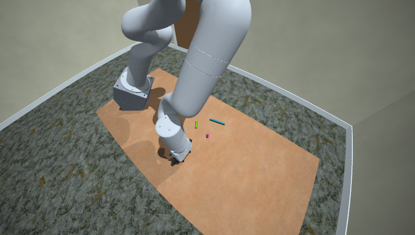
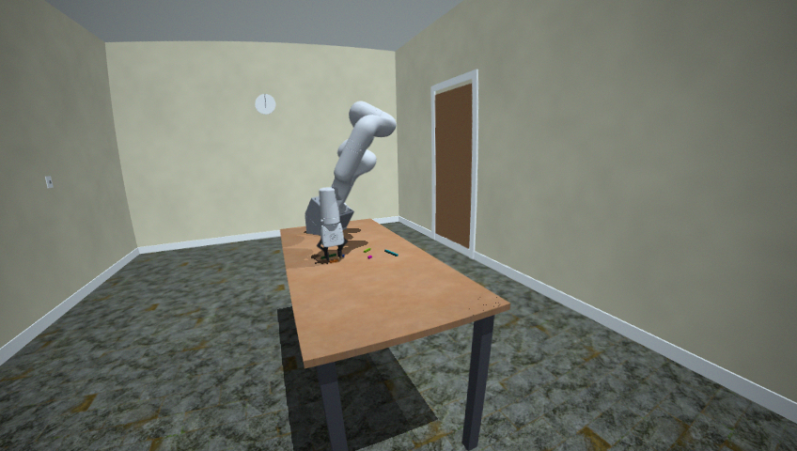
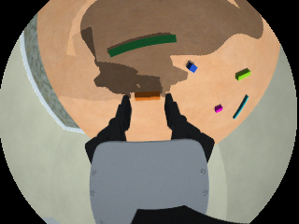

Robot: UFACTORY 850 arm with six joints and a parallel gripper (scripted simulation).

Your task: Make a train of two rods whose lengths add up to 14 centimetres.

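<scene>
Right now the orange rod is 30 mm below my hand. The rest, counted from my hand: small blue rod (60 mm behind, 50 mm to the left, 30 mm below); magenta rod (170 mm to the left, 30 mm below); green rod (80 mm behind, 30 mm below, 20 mm to the right).
</scene>
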